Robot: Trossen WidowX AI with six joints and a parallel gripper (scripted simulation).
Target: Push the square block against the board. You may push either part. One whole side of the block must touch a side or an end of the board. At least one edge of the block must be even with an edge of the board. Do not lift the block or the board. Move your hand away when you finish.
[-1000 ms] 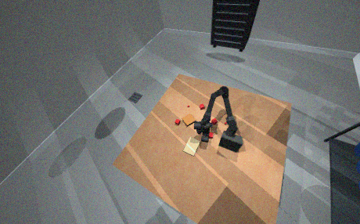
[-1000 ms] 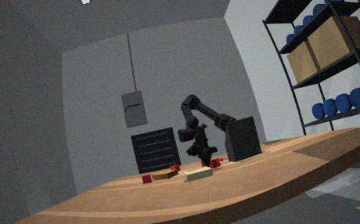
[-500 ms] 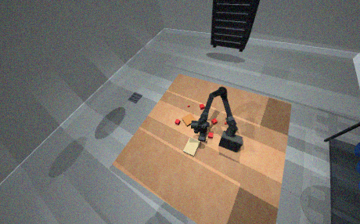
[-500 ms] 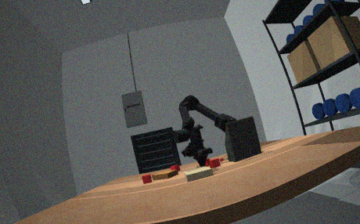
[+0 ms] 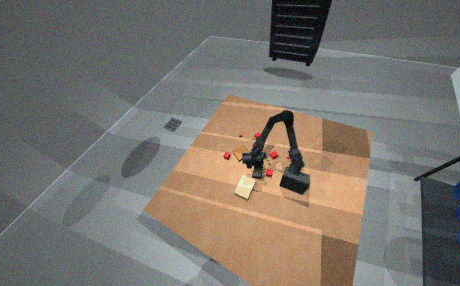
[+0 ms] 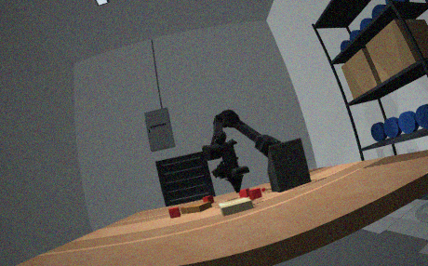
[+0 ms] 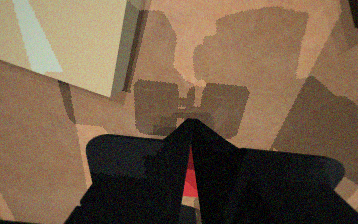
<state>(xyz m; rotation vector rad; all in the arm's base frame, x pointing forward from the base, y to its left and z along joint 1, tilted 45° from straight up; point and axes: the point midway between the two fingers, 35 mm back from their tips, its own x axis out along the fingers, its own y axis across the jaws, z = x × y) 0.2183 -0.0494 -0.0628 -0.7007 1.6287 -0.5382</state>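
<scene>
Right now the square block is 17 cm ahead of my gripper tip, 11 cm to the right of it and 3 cm below it. The rest, counted from my gripper tip: board (14 cm to the left, 6 cm ahead, 3 cm below).
</scene>
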